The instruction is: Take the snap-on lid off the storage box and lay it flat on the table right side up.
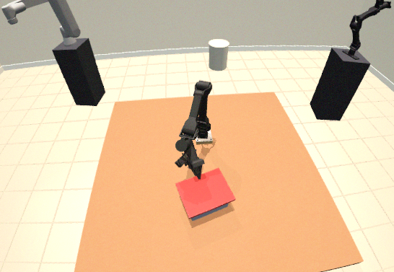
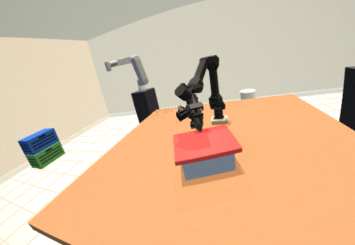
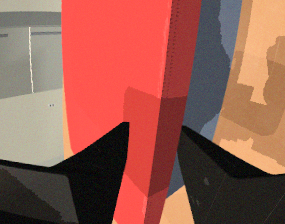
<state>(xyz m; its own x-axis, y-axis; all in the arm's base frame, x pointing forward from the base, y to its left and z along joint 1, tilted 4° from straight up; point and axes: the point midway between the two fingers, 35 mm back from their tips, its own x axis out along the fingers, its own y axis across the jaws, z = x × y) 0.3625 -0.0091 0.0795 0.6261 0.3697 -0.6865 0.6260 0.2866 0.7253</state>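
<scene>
My gripper tip is 7 cm short of the red lid and 4 cm to the right of it. From my gripper tip the other things lie so: grey-blue storage box: 7 cm ahead, 6 cm below, 4 cm to the left.
</scene>
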